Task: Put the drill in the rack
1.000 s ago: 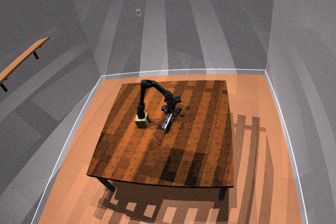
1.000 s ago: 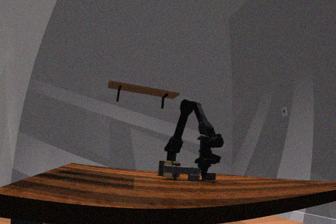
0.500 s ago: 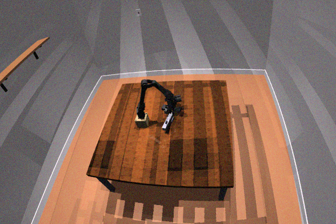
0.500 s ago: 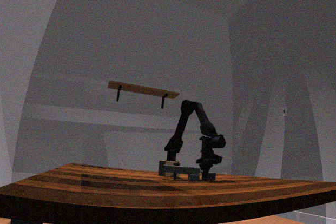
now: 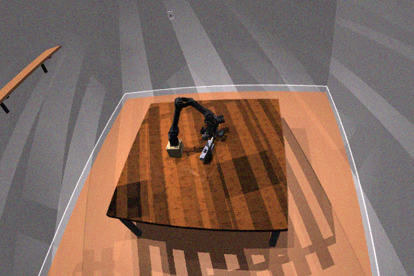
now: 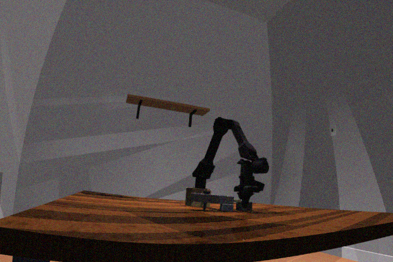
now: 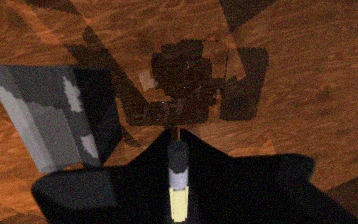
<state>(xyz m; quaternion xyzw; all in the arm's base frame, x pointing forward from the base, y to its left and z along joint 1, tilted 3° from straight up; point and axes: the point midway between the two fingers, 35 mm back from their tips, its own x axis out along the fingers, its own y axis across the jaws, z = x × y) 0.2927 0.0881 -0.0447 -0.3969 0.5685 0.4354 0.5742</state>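
The drill is 2 cm behind my gripper tip, 5 cm to the right of it and 3 cm above it. The rest, counted from my gripper tip: grey block (6 cm behind, 4 cm to the left).
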